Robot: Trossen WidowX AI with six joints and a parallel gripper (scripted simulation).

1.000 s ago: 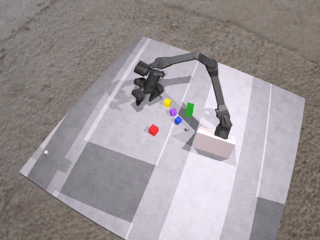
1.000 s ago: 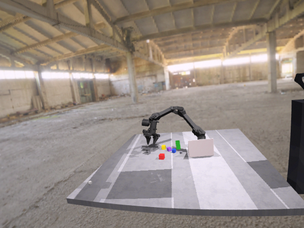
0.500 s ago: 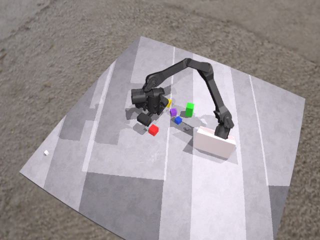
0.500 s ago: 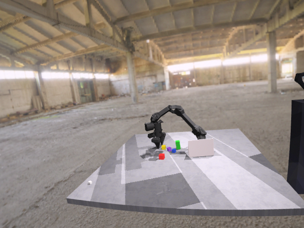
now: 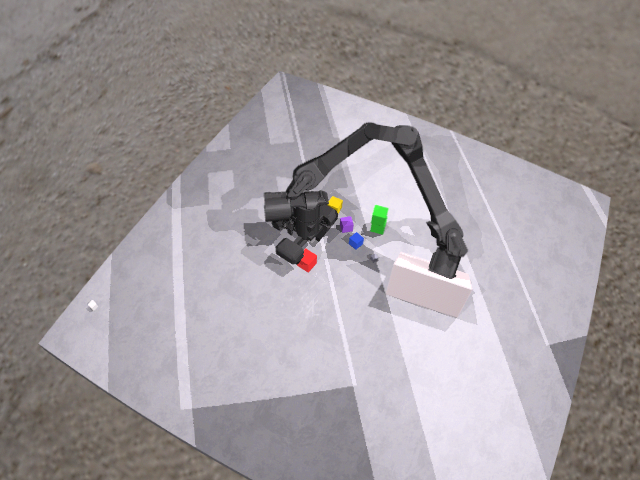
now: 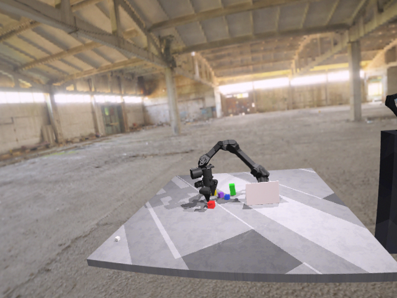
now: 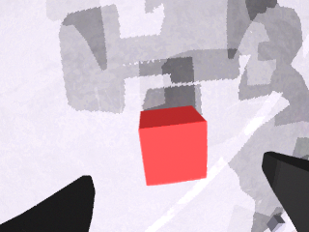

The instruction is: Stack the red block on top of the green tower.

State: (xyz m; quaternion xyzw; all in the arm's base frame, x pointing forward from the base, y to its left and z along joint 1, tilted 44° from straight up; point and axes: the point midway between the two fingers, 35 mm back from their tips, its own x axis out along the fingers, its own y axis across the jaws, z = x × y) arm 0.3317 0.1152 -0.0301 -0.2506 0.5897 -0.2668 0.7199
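Right now my gripper tip is 4 cm above the red block. Round my gripper tip: small grey cube: 15 cm behind, 11 cm to the right, 5 cm below; purple block: 16 cm to the right, 4 cm below, 3 cm behind; blue block: 13 cm to the right, 8 cm behind, 4 cm below.
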